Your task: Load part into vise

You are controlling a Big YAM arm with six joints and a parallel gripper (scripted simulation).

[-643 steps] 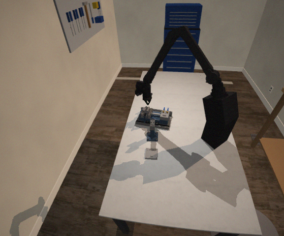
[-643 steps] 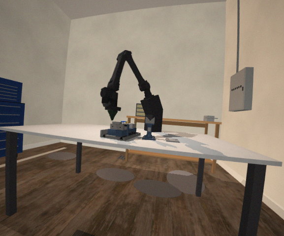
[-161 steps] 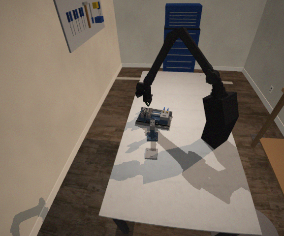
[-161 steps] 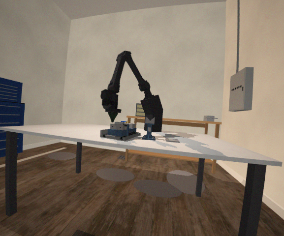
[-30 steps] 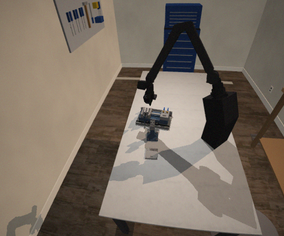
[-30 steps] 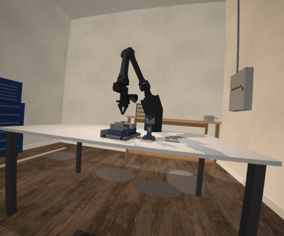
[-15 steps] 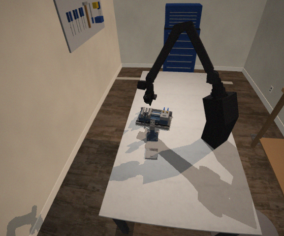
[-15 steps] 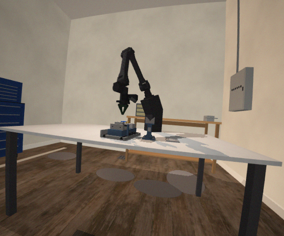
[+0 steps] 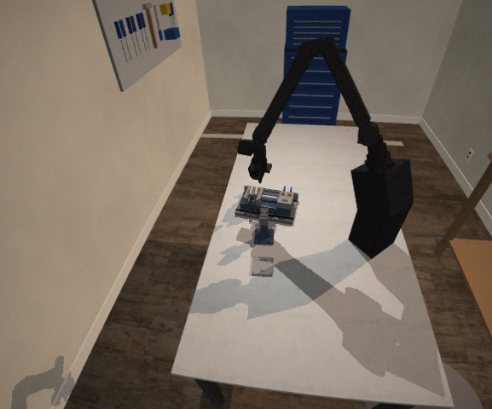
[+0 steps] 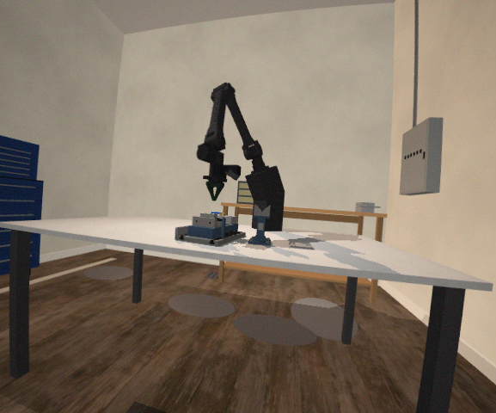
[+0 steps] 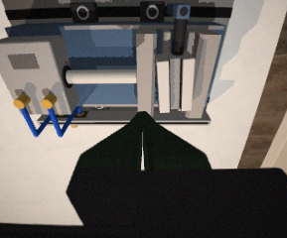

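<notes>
My hand is 30 mm short of the part, 10 mm to the left of it and 70 mm above it. Round my hand: moving jaw 90 mm below; then air cylinder rod 50 mm behind, 10 mm to the left, 90 mm below; then work stop rod 50 mm ahead, 40 mm to the left, 80 mm below.
</notes>
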